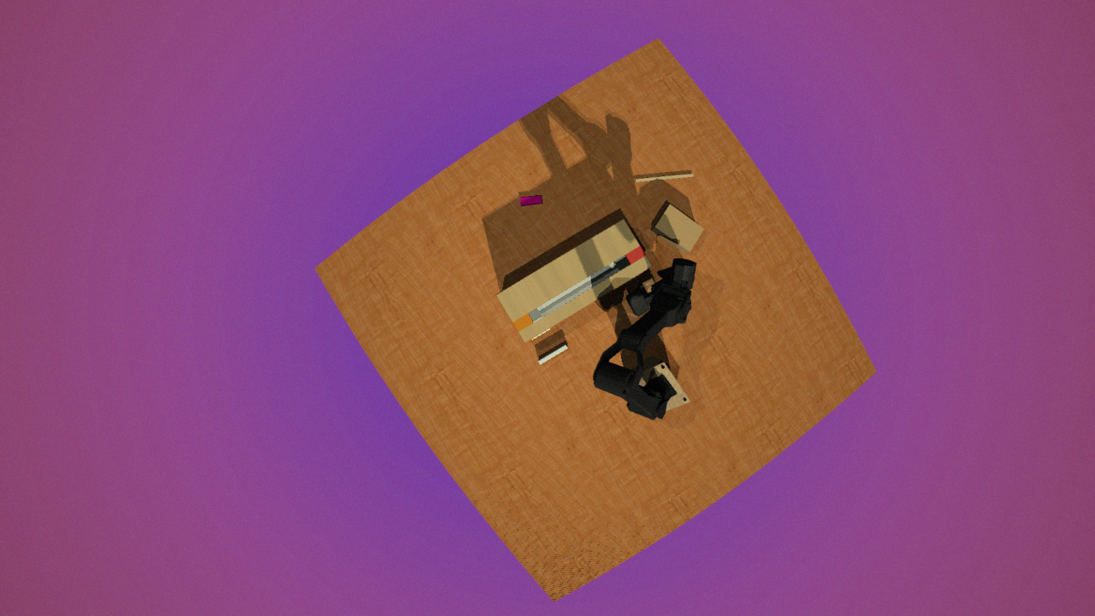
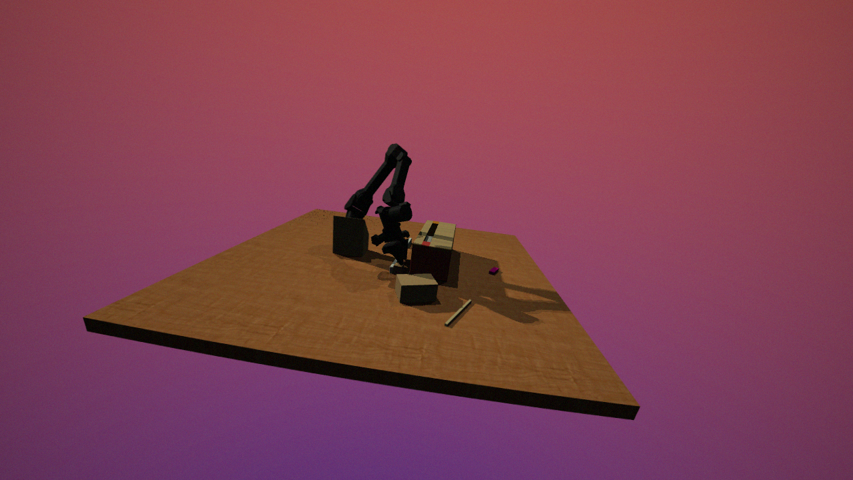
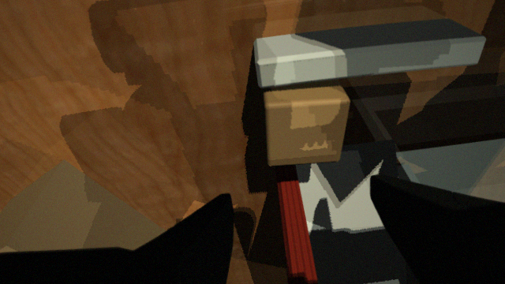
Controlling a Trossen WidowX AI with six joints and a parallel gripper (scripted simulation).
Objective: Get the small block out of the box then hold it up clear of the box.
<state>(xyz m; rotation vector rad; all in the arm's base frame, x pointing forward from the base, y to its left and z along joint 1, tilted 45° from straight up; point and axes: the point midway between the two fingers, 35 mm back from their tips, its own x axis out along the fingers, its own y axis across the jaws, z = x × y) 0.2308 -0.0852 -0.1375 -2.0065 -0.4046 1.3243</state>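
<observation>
My gripper tip is 2 cm past the brownish block, 1 cm to the right of it and 3 cm above it. The rest, counted from my gripper tip: box 8 cm ahead, 18 cm to the left, 2 cm above.
</observation>
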